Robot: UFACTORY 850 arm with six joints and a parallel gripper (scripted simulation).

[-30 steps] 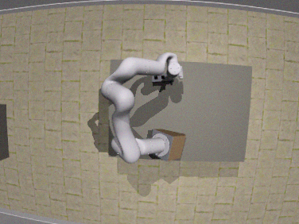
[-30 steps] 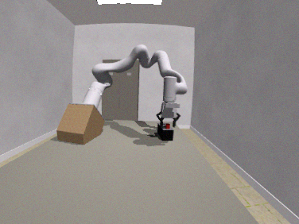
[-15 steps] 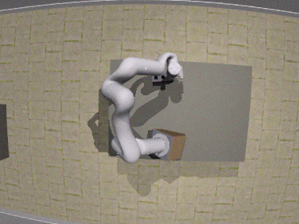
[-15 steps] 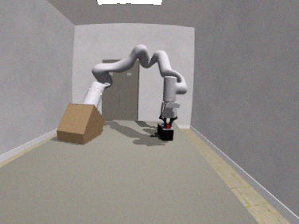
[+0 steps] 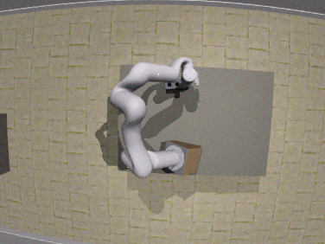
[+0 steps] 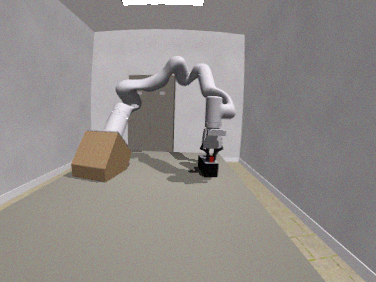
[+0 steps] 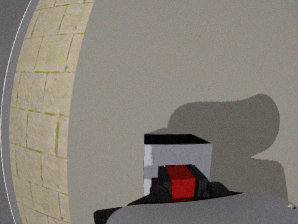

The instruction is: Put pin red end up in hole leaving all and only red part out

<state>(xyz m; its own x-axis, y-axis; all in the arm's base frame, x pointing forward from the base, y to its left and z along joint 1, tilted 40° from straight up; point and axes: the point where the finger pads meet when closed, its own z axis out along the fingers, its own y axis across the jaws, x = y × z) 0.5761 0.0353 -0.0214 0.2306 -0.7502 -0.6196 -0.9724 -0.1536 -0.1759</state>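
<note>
Now: hand 60 mm to the right of the block, 60 mm above it and 20 mm past it. The rest, counted from my hand: pin 10 mm below.
</note>
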